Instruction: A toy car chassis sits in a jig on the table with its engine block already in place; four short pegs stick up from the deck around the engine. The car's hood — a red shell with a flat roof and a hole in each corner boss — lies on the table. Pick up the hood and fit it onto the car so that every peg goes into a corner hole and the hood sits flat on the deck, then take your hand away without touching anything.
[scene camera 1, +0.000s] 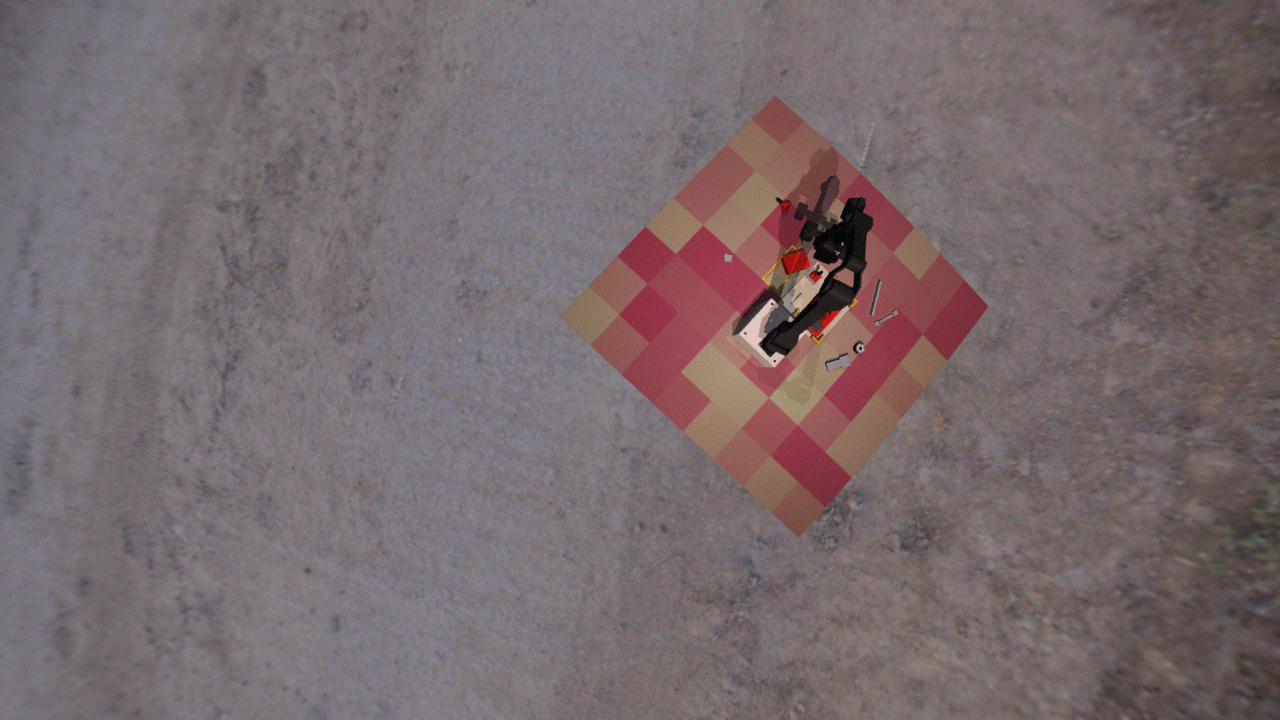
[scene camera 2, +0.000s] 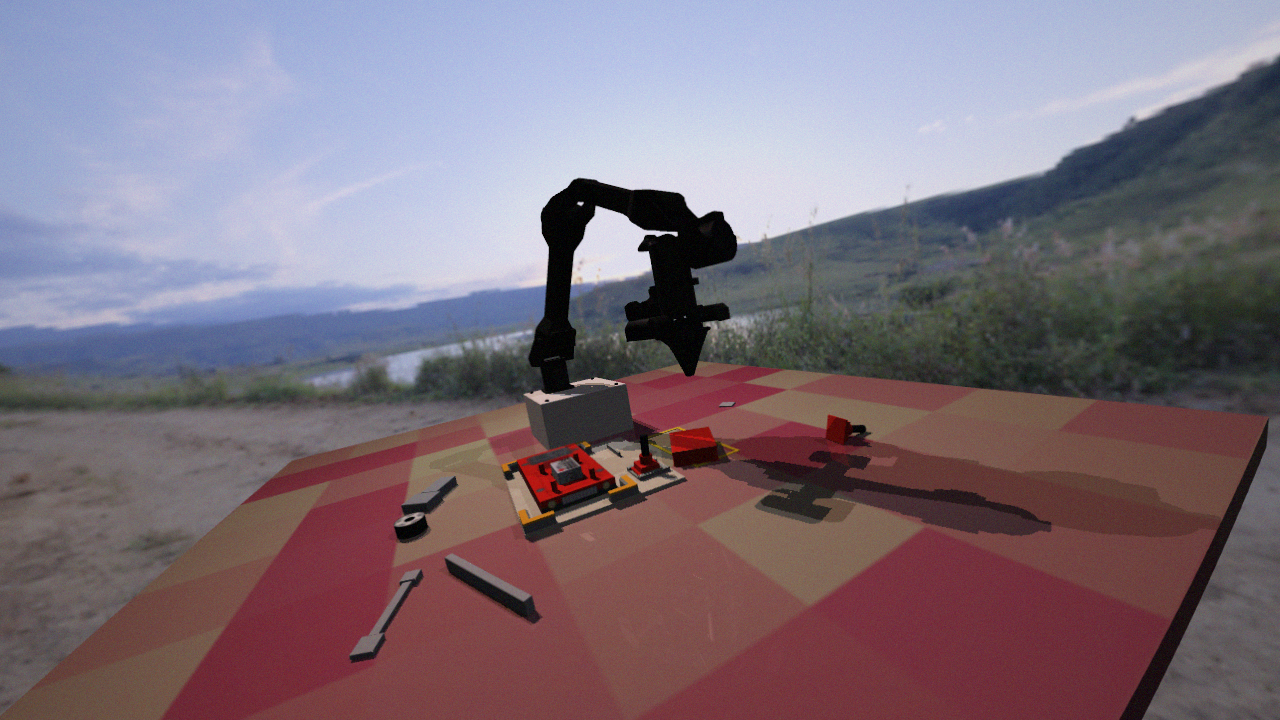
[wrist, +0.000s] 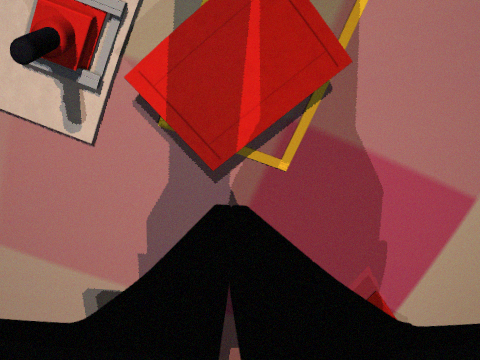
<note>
The gripper (scene camera 2: 690, 375) is shut, with nothing in its grasp. Also in view: a red hood (wrist: 219, 80) and a grey bar (scene camera 2: 521, 601).
The gripper shows as well in scene camera 1 (scene camera 1: 814, 248) and in the wrist view (wrist: 229, 220). The wrist view does not show the grey bar: it is out of frame.
</note>
